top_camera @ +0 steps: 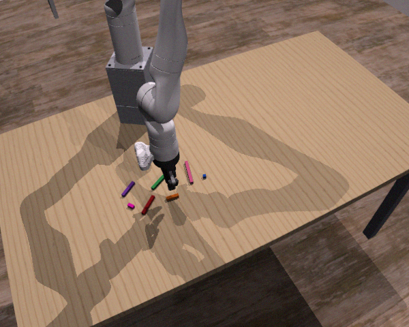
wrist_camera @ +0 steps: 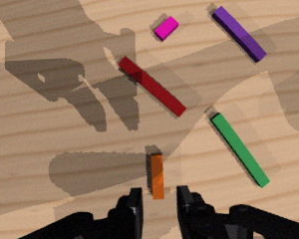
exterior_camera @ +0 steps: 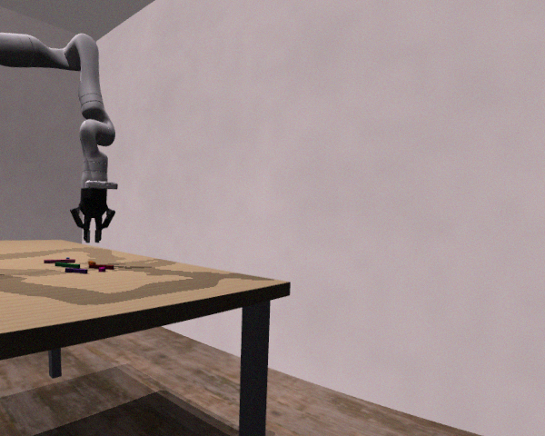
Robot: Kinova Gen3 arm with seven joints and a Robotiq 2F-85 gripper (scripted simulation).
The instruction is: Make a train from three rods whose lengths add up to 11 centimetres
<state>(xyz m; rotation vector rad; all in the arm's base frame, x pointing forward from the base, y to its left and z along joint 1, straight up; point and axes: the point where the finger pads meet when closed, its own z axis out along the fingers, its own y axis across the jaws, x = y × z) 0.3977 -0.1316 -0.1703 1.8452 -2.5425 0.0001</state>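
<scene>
My hand is 80 mm above the orange rod. The rest, counted from my hand: red rod (80 mm to the right, 80 mm below, 20 mm behind); then pink rod (100 mm to the left, 80 mm below, 50 mm behind); then green rod (80 mm below, 80 mm behind, 10 mm to the left).
</scene>
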